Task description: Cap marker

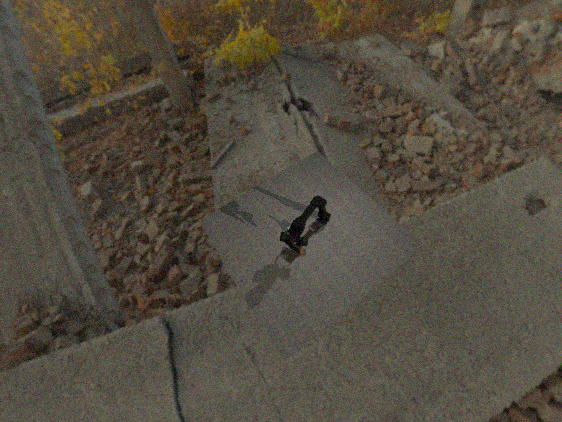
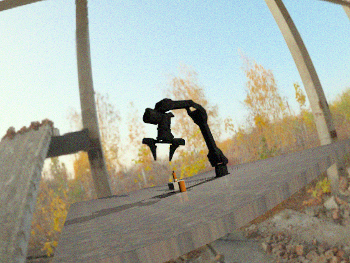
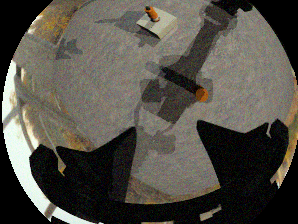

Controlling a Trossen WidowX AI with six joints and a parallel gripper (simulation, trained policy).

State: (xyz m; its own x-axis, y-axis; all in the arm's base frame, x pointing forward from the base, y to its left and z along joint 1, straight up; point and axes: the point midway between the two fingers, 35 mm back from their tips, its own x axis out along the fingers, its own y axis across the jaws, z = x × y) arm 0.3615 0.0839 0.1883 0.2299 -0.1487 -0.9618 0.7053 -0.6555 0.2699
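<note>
My gripper tip is now 130 mm above the orange cap, 50 mm past it and 30 mm to the right of it. The rest, counted from my gripper tip: pale holder block: 150 mm to the right, 140 mm below, 110 mm behind.
</note>
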